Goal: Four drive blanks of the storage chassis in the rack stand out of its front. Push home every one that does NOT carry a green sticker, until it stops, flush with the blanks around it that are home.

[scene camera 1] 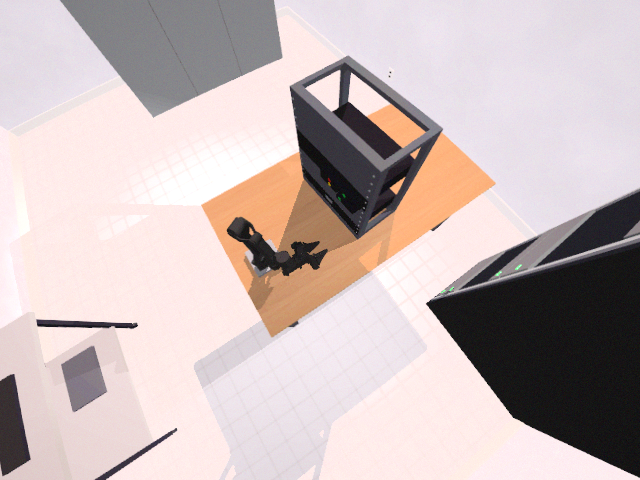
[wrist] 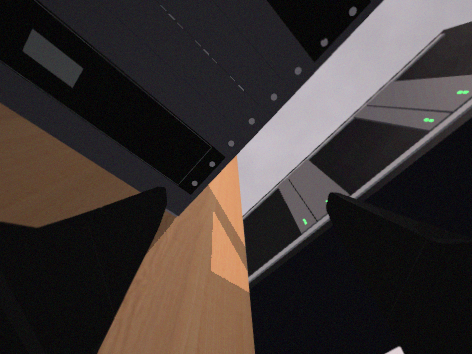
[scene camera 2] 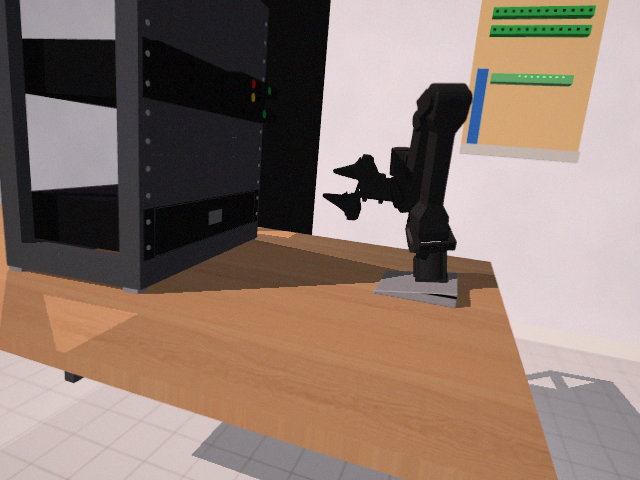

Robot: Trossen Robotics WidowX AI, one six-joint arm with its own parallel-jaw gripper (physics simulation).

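The rack stands on the table. Its storage chassis is a dark band; a dark corner of the chassis shows at the top of the wrist view. A red sticker, a yellow sticker and two green stickers mark blanks that stand out near the chassis's far side in scene camera 2. The blanks' own outlines are too dark to tell. My gripper is open and empty, in front of the rack and apart from it.
A lower dark unit with a grey label sits at the rack's bottom. The wooden table carries the rack and arm. A second, black cabinet stands beyond the table's side.
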